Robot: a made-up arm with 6 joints.
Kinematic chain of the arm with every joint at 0, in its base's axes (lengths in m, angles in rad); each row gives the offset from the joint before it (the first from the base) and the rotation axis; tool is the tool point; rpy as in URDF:
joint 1: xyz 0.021 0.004 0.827 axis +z
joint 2: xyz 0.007 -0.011 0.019 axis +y
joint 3: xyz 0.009 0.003 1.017 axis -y
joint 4: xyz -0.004 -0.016 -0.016 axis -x
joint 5: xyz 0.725 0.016 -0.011 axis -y
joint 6: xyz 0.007 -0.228 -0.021 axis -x
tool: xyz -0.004 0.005 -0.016 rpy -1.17 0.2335 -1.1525
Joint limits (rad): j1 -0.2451..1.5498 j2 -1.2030..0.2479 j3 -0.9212..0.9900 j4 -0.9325..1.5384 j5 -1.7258..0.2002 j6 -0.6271..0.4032
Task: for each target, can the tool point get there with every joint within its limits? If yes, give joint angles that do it. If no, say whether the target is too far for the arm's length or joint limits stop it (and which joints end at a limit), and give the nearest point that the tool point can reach.
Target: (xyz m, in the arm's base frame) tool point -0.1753 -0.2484 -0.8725
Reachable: no: joint limits stop it (at a limit: joint 1, joint 2, joint 3, joint 4, joint 5, joint 6) | nearest point 0.3356 -0.1915 1.0721 | short by 2.011 m
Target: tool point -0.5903 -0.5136 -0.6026
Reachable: no: joint limits stop it (at a limit: joint 2, joint 3, joint 4, joint 6) | nearest point -0.1699 -0.1576 1.2126 | short by 1.897 m
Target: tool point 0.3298 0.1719 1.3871
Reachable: yes | joints 1.0405 -0.2869 -0.7158 -0.5299 -0.5835 0.0680
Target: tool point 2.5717 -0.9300 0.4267
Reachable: no: too far | nearest point 0.8968 -0.3167 1.4485 | short by 2.056 m
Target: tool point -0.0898 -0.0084 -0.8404
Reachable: no: joint limits stop it (at a limit: joint 1, joint 2, joint 3, joint 4, joint 5, joint 6) | nearest point 0.1417 0.3542 1.0721 | short by 1.960 m
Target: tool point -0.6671 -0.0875 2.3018
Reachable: yes | joints -0.0658 -0.7470 0.5946 1.1049 -1.4063 0.2064
